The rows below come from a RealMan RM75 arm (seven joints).
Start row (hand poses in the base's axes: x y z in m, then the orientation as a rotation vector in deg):
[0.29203 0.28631 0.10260 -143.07 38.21 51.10]
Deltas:
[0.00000 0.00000 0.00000 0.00 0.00 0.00]
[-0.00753 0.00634 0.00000 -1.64 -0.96 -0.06]
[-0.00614 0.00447 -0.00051 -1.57 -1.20 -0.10]
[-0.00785 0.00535 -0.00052 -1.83 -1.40 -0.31]
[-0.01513 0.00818 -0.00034 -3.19 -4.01 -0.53]
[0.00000 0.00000 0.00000 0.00 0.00 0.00]
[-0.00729 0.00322 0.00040 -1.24 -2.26 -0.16]
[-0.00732 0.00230 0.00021 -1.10 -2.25 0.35]
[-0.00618 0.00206 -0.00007 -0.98 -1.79 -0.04]
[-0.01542 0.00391 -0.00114 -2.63 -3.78 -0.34]
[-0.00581 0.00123 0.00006 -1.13 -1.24 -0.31]
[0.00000 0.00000 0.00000 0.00 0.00 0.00]
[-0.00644 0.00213 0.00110 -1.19 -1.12 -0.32]
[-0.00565 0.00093 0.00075 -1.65 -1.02 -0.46]
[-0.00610 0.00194 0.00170 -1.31 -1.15 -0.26]
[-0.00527 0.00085 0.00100 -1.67 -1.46 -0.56]
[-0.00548 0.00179 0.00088 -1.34 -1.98 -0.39]
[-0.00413 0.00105 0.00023 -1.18 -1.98 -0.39]
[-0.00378 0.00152 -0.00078 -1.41 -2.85 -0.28]
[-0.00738 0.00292 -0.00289 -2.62 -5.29 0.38]
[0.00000 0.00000 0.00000 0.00 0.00 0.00]
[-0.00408 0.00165 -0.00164 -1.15 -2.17 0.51]
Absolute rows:
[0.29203 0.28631 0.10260 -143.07 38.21 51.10]
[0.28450 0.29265 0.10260 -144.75 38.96 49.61]
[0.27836 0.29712 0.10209 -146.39 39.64 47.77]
[0.27051 0.30247 0.10157 -148.17 40.67 45.52]
[0.25538 0.31065 0.10123 -151.49 41.96 39.37]
[0.25538 0.31065 0.10123 -151.49 41.96 39.37]
[0.24809 0.31387 0.10163 -152.84 42.19 35.98]
[0.24077 0.31617 0.10184 -154.27 41.68 32.73]
[0.23459 0.31823 0.10177 -155.30 41.72 30.02]
[0.21917 0.32214 0.10063 -157.72 42.36 24.02]
[0.21336 0.32337 0.10069 -158.62 42.94 21.91]
[0.21336 0.32337 0.10069 -158.62 42.94 21.91]
[0.20692 0.32550 0.10179 -159.55 43.58 19.93]
[0.20127 0.32643 0.10254 -160.82 44.61 17.91]
[0.19517 0.32837 0.10424 -161.84 45.21 15.82]
[0.18990 0.32922 0.10524 -162.99 46.28 13.09]
[0.18442 0.33101 0.10612 -163.80 46.89 9.71]
[0.18029 0.33206 0.10635 -164.40 47.44 6.37]
[0.17651 0.33358 0.10557 -165.02 47.71 1.67]
[0.16913 0.33650 0.10268 -166.24 46.83 -7.04]
[0.16913 0.33650 0.10268 -166.24 46.83 -7.04]
[0.16505 0.33815 0.10104 -166.82 45.92 -10.64]

